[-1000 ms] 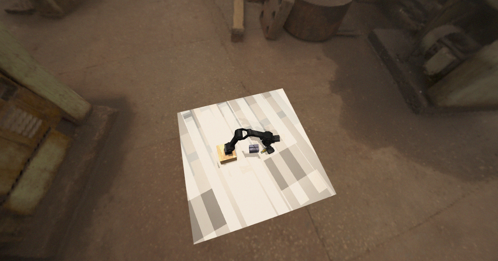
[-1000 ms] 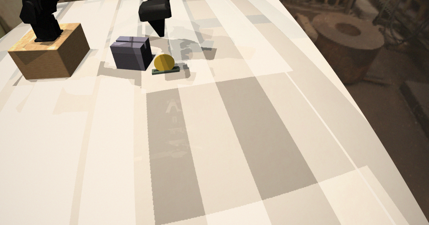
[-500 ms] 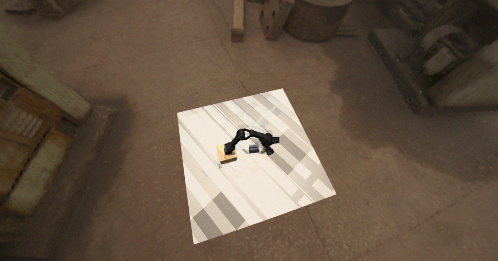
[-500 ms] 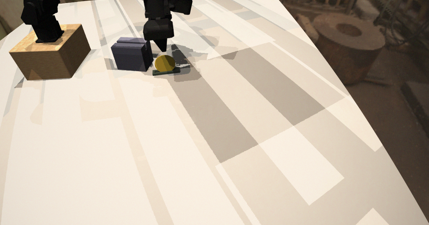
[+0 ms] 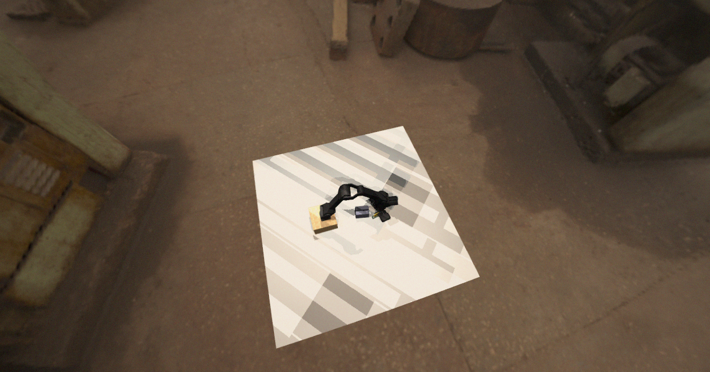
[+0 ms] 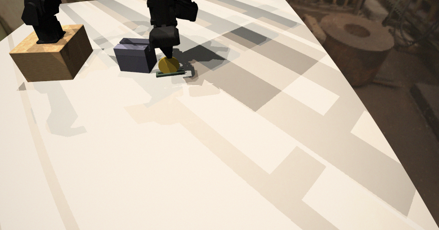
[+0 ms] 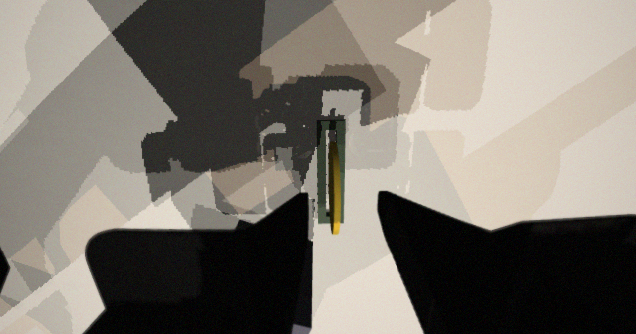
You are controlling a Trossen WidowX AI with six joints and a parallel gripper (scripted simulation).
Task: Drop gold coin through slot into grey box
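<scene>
The gold coin is 10 mm behind my gripper tip and 30 mm below it.
</scene>
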